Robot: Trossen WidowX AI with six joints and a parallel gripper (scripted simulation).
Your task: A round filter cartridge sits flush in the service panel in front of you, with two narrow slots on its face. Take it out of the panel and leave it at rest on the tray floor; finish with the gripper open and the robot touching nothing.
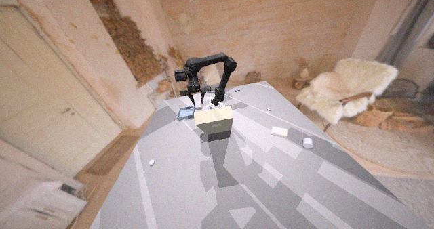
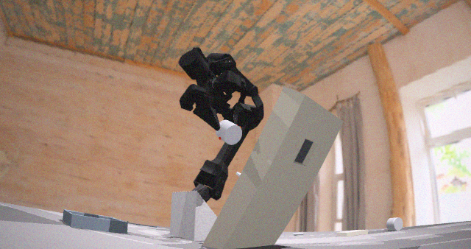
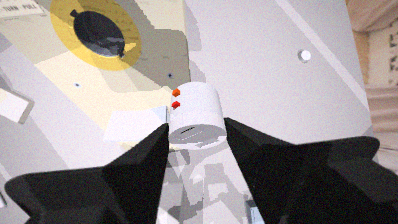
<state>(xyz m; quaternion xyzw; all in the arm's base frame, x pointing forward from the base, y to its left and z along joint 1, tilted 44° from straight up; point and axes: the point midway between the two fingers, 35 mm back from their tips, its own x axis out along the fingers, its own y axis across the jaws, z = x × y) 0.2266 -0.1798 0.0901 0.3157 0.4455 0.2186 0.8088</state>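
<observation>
The blue-grey tray is 29 cm behind my gripper tip, 23 cm to the right of it and 26 cm below it. From my gripper tip the other things lie so: beige service panel (6 cm ahead, 9 cm to the left, 11 cm below); round filter cartridge (right at my gripper tip); small white piece (20 cm ahead, 35 cm to the right, 26 cm below).
</observation>
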